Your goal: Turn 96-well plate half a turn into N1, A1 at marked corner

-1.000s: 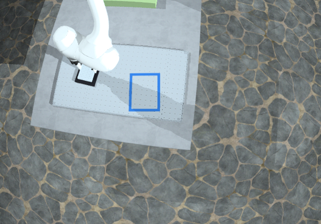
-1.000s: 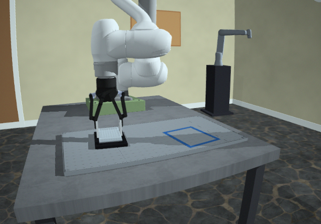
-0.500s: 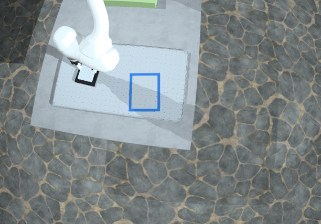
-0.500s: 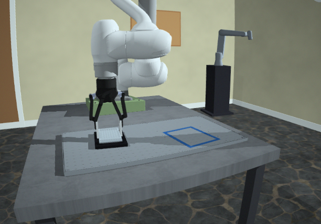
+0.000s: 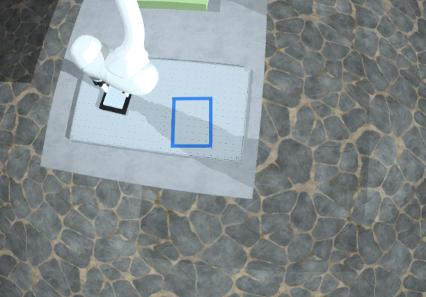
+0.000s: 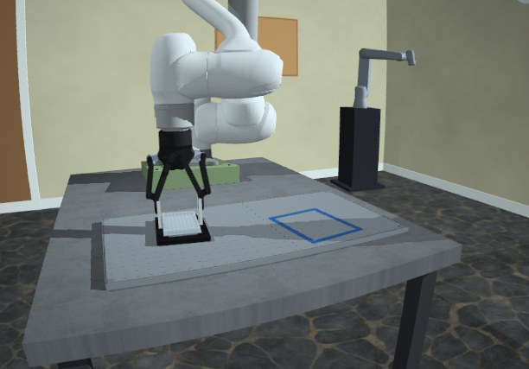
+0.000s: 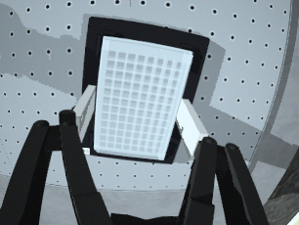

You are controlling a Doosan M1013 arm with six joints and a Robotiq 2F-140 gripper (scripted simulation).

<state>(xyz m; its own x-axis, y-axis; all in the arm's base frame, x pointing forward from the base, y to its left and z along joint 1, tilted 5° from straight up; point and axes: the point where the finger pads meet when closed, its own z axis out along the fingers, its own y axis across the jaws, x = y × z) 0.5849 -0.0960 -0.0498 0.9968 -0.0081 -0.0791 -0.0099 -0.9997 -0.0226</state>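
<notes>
Now: hand 20 mm above the 96-well plate. Round my hand: white A1 mark: 70 mm behind, 50 mm to the left, 30 mm below; black plate nest N1: 30 mm below.
</notes>
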